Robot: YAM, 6 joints.
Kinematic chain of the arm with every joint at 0, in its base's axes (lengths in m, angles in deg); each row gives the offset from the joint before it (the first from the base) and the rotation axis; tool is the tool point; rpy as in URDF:
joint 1: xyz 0 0 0.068 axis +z
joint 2: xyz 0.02 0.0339 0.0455 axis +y
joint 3: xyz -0.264 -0.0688 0 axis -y
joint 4: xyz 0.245 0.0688 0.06 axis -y
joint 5: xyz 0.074 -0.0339 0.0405 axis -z
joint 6: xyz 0.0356 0 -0.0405 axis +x
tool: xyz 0 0 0 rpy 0 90 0
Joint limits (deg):
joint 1: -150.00..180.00
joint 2: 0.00..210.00
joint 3: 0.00..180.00
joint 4: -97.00..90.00
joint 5: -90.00..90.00
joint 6: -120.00..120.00
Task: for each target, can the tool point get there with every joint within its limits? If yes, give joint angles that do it. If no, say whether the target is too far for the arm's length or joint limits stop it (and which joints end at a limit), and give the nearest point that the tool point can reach.
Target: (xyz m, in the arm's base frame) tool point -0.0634 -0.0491 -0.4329
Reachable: no: joint limits stop it (at a limit: joint 2) | nearest point -0.0888 -0.0688 -0.3537 | short by 0.085 m
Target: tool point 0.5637 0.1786 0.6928
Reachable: no: too far | nearest point 0.4380 0.1388 0.5591 | short by 0.188 m
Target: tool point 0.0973 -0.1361 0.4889
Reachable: yes | joints -55.51 71.05 109.93 -81.96 -5.06 -42.20
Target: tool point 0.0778 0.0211 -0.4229
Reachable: no: joint limits stop it (at a limit: joint 2) | nearest point 0.1060 0.0287 -0.3526 | short by 0.076 m
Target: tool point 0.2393 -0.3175 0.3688
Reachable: yes | joints -53.36 102.12 70.85 73.15 -4.08 94.69
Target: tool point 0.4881 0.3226 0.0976
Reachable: yes | joints 32.02 165.79 120.66 73.52 -24.48 87.27
